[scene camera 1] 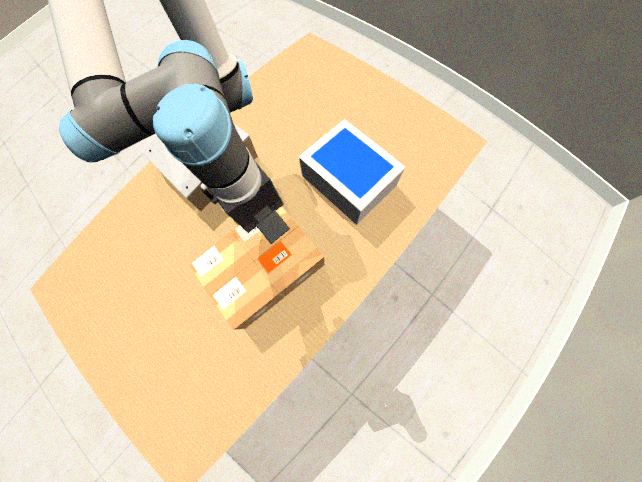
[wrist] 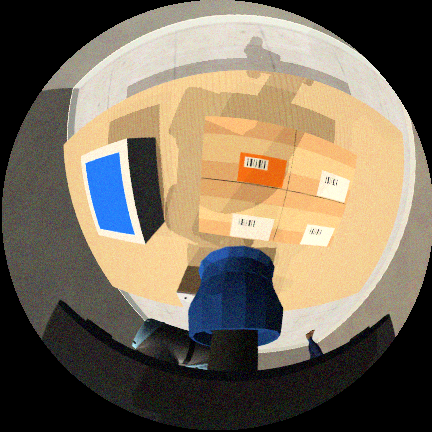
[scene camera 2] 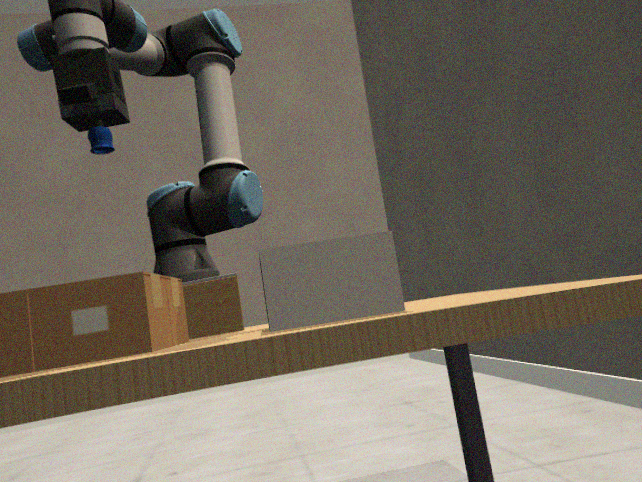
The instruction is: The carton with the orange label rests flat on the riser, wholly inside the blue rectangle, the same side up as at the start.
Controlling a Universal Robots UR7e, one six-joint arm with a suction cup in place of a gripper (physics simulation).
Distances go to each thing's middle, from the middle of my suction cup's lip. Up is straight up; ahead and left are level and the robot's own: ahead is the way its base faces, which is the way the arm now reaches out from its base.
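I see the riser (scene camera 2: 319, 282), and from my suction cup it is 60 mm behind, 270 mm below and 310 mm to the left.
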